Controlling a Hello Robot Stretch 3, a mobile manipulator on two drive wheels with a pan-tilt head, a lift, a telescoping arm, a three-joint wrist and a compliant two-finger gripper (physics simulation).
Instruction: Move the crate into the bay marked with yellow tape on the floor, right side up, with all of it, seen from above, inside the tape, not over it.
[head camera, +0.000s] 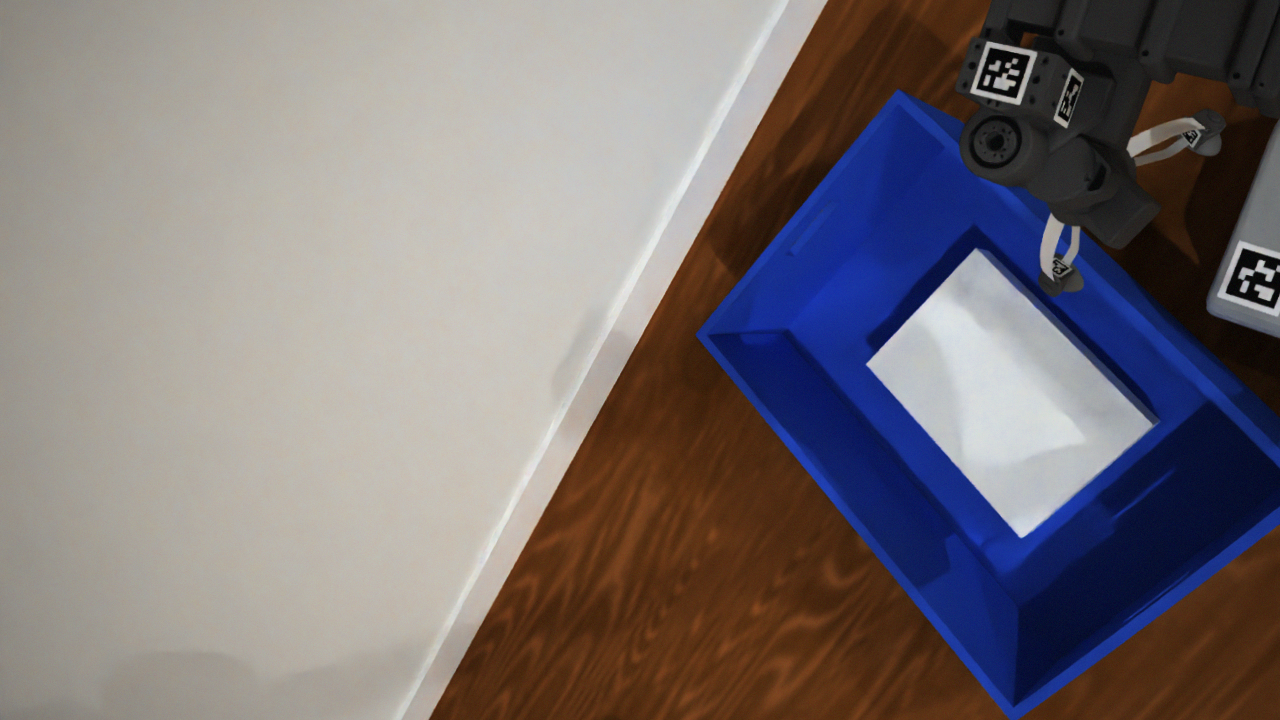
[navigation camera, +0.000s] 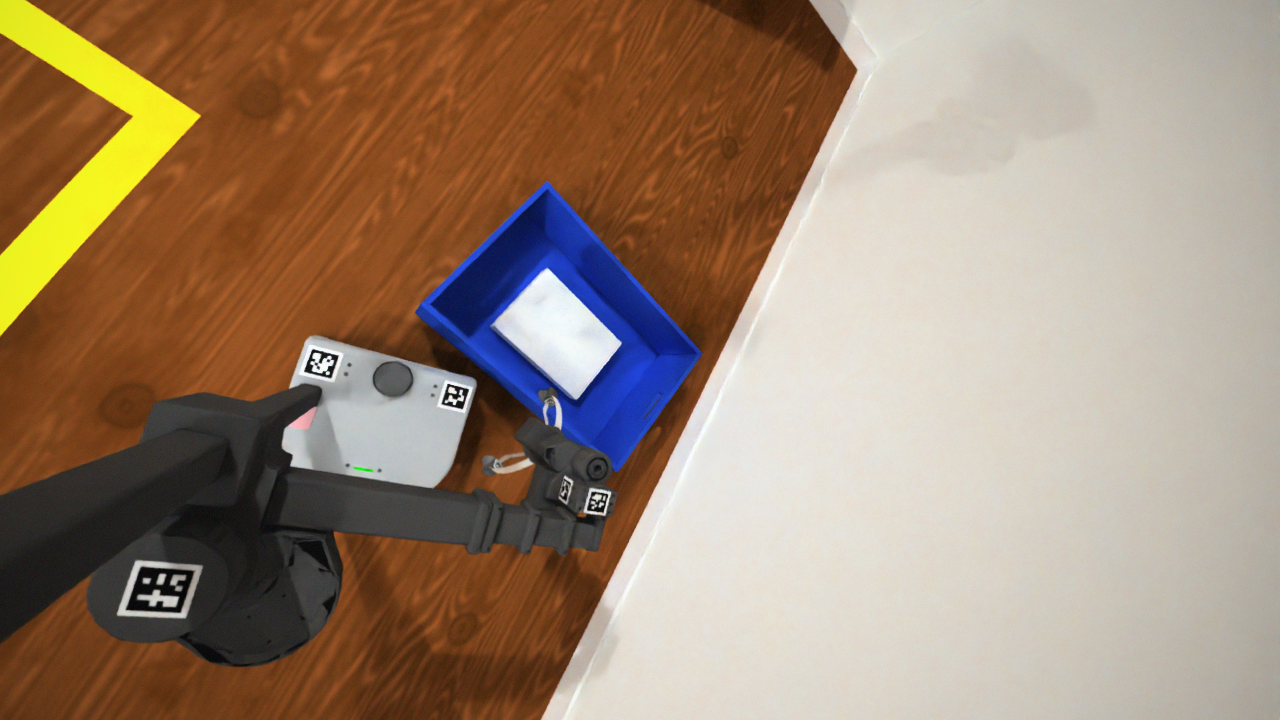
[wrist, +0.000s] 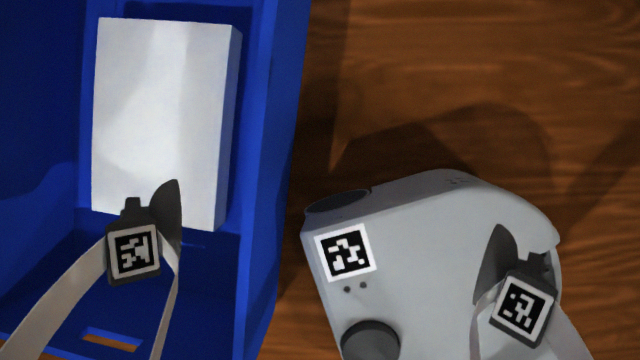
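Where they show: gripper, fingertip midpoint: (navigation camera: 517, 428) (wrist: 331, 231); robot's base, origin of the base link: (navigation camera: 391, 377) (wrist: 366, 287).
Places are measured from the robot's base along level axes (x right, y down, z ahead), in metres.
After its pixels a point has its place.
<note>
The blue crate (head camera: 859, 447) @(x 0.504, y -0.077, z 0.360 m) (navigation camera: 590, 241) @(x 0.319, y -0.199, z 0.446 m) (wrist: 272, 150) @(x 0.270, y -0.163, z 0.041 m) stands right side up on the wood floor, with a white block (head camera: 1011, 394) @(x 0.344, y -0.071, z 0.217 m) (navigation camera: 556, 333) @(x 0.342, y -0.071, z 0.219 m) (wrist: 155, 115) @(x 0.369, y -0.071, z 0.213 m) lying inside. In the navigation camera view, a corner of the yellow tape (navigation camera: 165, 114) @(x -0.551, y -0.001, z 0.396 m) shows at the upper left; the crate lies outside it, apart from it. My gripper (head camera: 1134, 204) @(x 0.226, y -0.373, z -0.022 m) (navigation camera: 519, 429) @(x 0.226, y -0.373, z -0.022 m) (wrist: 331, 231) @(x 0.226, y -0.373, z -0.022 m) is open and empty at the crate's long side facing my base. Seen from above, one fingertip is over the crate's inside and the other over the floor outside it. Its height over the rim is hard to tell.
My grey base (head camera: 1248, 223) @(x 0.158, y -0.160, z -0.050 m) (navigation camera: 384, 434) @(x 0.017, y -0.159, z -0.113 m) (wrist: 415, 250) @(x 0.111, y -0.160, z -0.081 m) stands close beside the crate's long side. A white wall (head camera: 268, 358) @(x 0.977, y -0.665, z 0.400 m) (navigation camera: 984, 358) @(x 0.962, y -0.803, z 0.342 m) with a baseboard runs along the other side, close to one crate corner. My arm (navigation camera: 384, 510) @(x 0.015, y -0.725, z -0.101 m) reaches from the mast towards this wall.
</note>
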